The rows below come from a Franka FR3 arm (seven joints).
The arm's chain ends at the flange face. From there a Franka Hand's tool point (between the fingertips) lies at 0.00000 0.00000 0.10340 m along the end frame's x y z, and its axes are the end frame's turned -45 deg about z.
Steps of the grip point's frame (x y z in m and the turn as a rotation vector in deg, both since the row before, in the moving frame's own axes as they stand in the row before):
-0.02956 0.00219 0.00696 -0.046 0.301 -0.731
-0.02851 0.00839 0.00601 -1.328 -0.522 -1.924
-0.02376 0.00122 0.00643 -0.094 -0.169 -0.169
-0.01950 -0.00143 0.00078 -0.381 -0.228 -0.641
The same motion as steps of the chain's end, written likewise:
-0.01979 0.02278 0.00696 0.180 0.245 -0.731
-0.01529 0.02375 0.00604 -1.308 0.570 -1.924
-0.01584 0.01733 0.00643 -0.186 -0.053 -0.169
-0.01500 0.01200 0.00078 -0.431 0.108 -0.641

